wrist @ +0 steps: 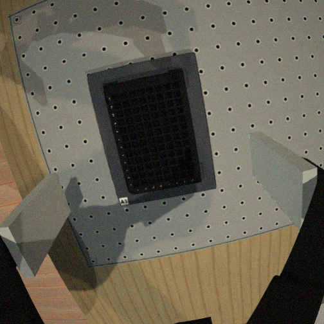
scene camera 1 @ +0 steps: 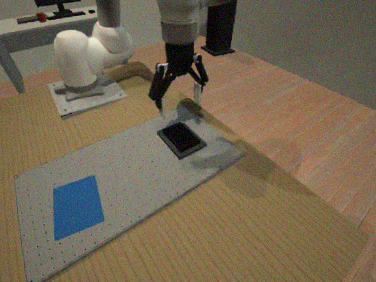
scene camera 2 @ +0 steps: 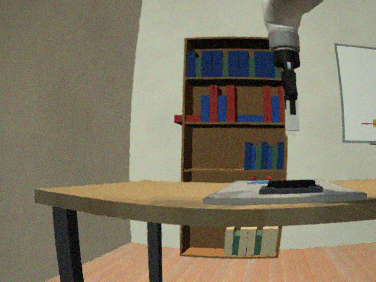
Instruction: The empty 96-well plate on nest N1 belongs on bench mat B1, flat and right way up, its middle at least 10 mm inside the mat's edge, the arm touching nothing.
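Places are measured from the arm's base along level axes (x ahead, y left, z up), in metres.
Pixels of known places: gripper, fingertip midpoint: [scene camera 1: 180, 109] [scene camera 2: 291, 133]; arm's base, origin of the base link: [scene camera 1: 83, 89].
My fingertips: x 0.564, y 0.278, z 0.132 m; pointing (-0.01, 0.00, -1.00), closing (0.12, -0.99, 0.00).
Note:
For each thing: its middle in the pictures, then the offset to it from my fingertips. Level surfaces: height alone.
- 96-well plate, body centre: [scene camera 2: 291, 183] [scene camera 1: 180, 136] dz -0.125, dx -0.003, dy +0.001 m
- dark grey nest N1, body centre: [scene camera 2: 291, 188] [scene camera 1: 181, 138] dz -0.137, dx -0.003, dy +0.001 m
- blue bench mat B1, its level: dz -0.142 m
- grey perforated board, its level: dz -0.145 m
- wooden table, its level: dz -0.157 m
The 96-well plate [scene camera 1: 181, 136] [scene camera 2: 291, 184] [wrist: 152, 132] is black and lies flat in the dark grey nest N1 [scene camera 1: 194, 150] [scene camera 2: 291, 190] [wrist: 205, 165]. A white A1 label shows at a nest corner in the wrist view. My gripper [scene camera 1: 180, 106] [scene camera 2: 293, 130] [wrist: 154, 174] is open and empty, high above the board, fingers pointing down. In the wrist view the plate lies ahead of the line between the fingertips, touched by neither. The blue bench mat B1 [scene camera 1: 78, 207] lies flat on the board; a sliver of the mat [scene camera 2: 258, 182] shows behind the nest in scene camera 2.
The grey perforated board [scene camera 1: 135, 175] [scene camera 2: 230, 198] [wrist: 250, 105] carries nest and mat on the wooden table [scene camera 1: 210, 225] [scene camera 2: 125, 192] [wrist: 190, 280]. The arm's base plate [scene camera 1: 112, 92] stands behind the board. A bookshelf [scene camera 2: 235, 124] stands behind the table.

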